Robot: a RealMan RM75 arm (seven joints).
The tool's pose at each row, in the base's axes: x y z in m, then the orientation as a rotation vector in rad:
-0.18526, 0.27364, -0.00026, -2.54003, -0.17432, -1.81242
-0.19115, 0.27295, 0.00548, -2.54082, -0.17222, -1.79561
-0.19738, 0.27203, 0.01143, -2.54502, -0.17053, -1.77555
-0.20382, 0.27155, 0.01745, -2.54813, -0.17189, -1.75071
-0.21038, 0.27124, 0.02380, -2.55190, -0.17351, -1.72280
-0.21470, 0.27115, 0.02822, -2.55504, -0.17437, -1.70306
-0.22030, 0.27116, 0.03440, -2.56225, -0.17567, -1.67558
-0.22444, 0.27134, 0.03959, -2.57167, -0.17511, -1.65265
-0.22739, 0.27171, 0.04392, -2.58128, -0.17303, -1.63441
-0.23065, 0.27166, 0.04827, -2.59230, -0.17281, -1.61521
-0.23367, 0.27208, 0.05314, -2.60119, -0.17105, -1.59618
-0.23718, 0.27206, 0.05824, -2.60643, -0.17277, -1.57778
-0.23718, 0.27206, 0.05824, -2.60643, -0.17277, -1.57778
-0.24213, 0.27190, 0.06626, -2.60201, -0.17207, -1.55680
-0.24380, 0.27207, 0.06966, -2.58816, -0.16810, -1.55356
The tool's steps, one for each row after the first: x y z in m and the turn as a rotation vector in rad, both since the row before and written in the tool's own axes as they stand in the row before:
0.00347, 0.00039, -0.00748, 0.00725, -0.00854, 0.00651
0.00347, 0.00052, -0.00792, 0.00666, -0.01162, 0.00587
0.00341, -0.00001, -0.00814, 0.01065, -0.01367, 0.00615
0.00357, -0.00030, -0.00840, 0.01167, -0.01561, 0.00664
0.00249, -0.00039, -0.00564, 0.00774, -0.01131, 0.00459
0.00357, -0.00069, -0.00751, 0.00867, -0.01700, 0.00505
0.00312, -0.00074, -0.00582, 0.00417, -0.01558, 0.00367
0.00274, -0.00080, -0.00441, 0.00119, -0.01323, 0.00293
0.00255, -0.00044, -0.00478, 0.00107, -0.01436, 0.00150
0.00307, -0.00089, -0.00477, 0.00195, -0.01341, 0.00312
0.00297, -0.00054, -0.00541, 0.00525, -0.01181, 0.00228
0.00000, 0.00000, 0.00000, 0.00000, 0.00000, 0.00000
0.00482, -0.00070, -0.00807, 0.01279, -0.00945, 0.00818
0.00222, -0.00053, -0.00303, 0.01063, 0.00374, 0.00864

